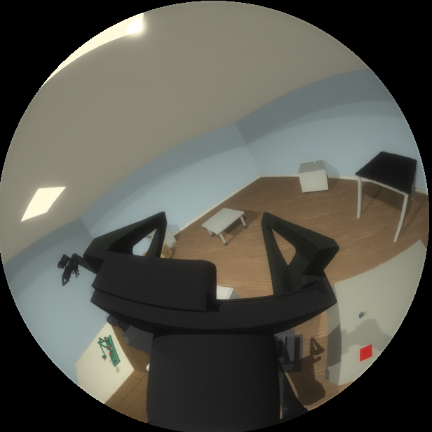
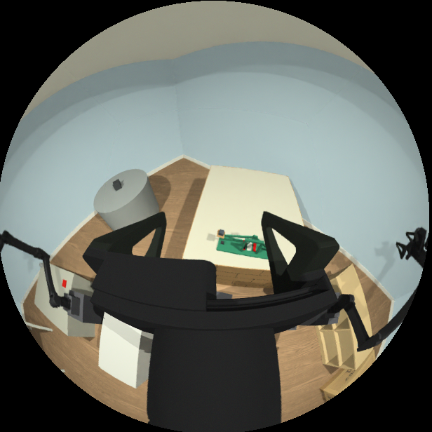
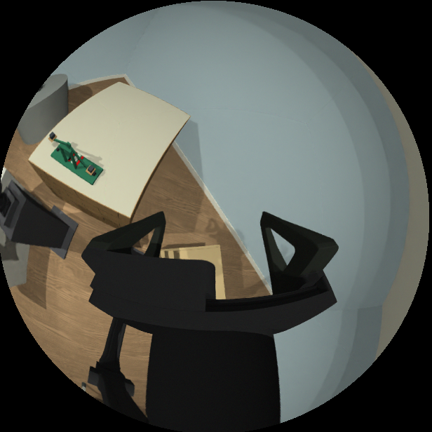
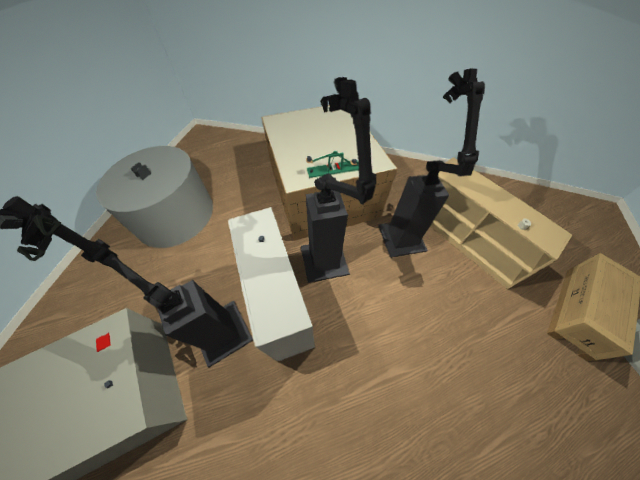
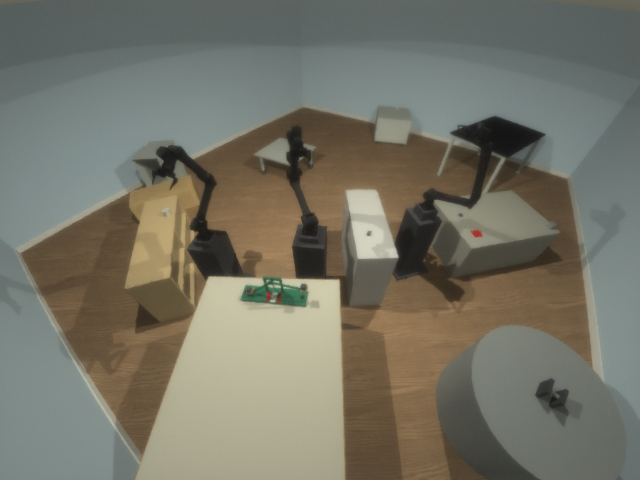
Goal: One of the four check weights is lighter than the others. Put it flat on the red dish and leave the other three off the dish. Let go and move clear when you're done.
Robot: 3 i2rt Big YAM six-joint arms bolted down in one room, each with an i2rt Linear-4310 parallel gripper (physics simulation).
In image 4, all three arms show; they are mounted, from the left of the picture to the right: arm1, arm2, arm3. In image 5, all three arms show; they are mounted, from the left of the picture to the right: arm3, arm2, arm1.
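Observation:
The red dish point(image 1: 366, 352) point(image 2: 64, 283) point(image 4: 102, 342) point(image 5: 476, 233) lies on the grey-green block. One dark check weight point(image 1: 362, 314) point(image 4: 108, 383) point(image 5: 460, 214) lies beside it, off the dish. Another check weight point(image 4: 261, 238) point(image 5: 369, 233) lies on the white cabinet. The green balance point(image 2: 231, 246) point(image 3: 93, 179) point(image 4: 317, 172) point(image 5: 297, 301) is tilted: a check weight point(image 2: 221, 233) point(image 3: 52, 135) point(image 4: 309, 158) point(image 5: 303, 286) sits at its raised end, another point(image 3: 91, 169) point(image 4: 354, 161) point(image 5: 249, 290) at its low end. Arm1's gripper point(image 1: 214, 217), arm2's gripper point(image 2: 214, 217) and arm3's gripper point(image 3: 212, 217) are open, empty and raised, away from the weights.
The balance stands on the cream-topped brick block point(image 4: 289, 134) point(image 5: 258, 382). A dark notched holder point(image 4: 140, 171) point(image 5: 543, 388) is on the grey drum point(image 4: 165, 222) point(image 5: 496, 361). A white spool point(image 4: 525, 223) point(image 5: 165, 211) is on the wooden shelf unit point(image 4: 491, 193) point(image 5: 149, 258). A wooden crate point(image 4: 610, 304) stands beyond it.

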